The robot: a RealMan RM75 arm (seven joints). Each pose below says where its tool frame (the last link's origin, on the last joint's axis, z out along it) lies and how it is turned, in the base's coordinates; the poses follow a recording.
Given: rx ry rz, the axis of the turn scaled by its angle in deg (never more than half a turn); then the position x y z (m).
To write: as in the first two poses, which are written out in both.
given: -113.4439 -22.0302 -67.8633 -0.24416 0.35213 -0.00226
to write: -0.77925 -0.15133 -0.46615 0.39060 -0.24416 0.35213 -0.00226
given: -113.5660 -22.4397 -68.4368 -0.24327 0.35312 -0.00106
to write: -0.77873 -0.15387 -0.46928 0.38689 -0.24327 0.35312 -0.00106
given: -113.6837 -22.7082 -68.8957 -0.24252 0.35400 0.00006
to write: -0.77842 -0.15549 -0.47175 0.38384 -0.24252 0.35400 0.00006
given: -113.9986 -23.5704 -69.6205 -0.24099 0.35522 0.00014
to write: -0.77826 -0.16091 -0.47529 0.37752 -0.24099 0.35522 0.00014
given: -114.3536 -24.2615 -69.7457 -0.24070 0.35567 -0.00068
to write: -0.77924 -0.16532 -0.47527 0.37360 -0.24070 0.35567 -0.00068
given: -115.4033 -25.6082 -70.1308 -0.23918 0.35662 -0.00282
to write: -0.78239 -0.17361 -0.47546 0.36286 -0.23918 0.35662 -0.00282
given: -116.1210 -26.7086 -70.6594 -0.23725 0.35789 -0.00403
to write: -0.78395 -0.18031 -0.47703 0.35406 -0.23725 0.35789 -0.00403
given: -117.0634 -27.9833 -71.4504 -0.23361 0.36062 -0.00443
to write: -0.78583 -0.18785 -0.47964 0.34225 -0.23361 0.36062 -0.00443
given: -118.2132 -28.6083 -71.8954 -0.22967 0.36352 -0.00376
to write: -0.78940 -0.19104 -0.48010 0.33145 -0.22967 0.36352 -0.00376
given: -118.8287 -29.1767 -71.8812 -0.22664 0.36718 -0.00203
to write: -0.79152 -0.19435 -0.47880 0.32631 -0.22664 0.36718 -0.00203
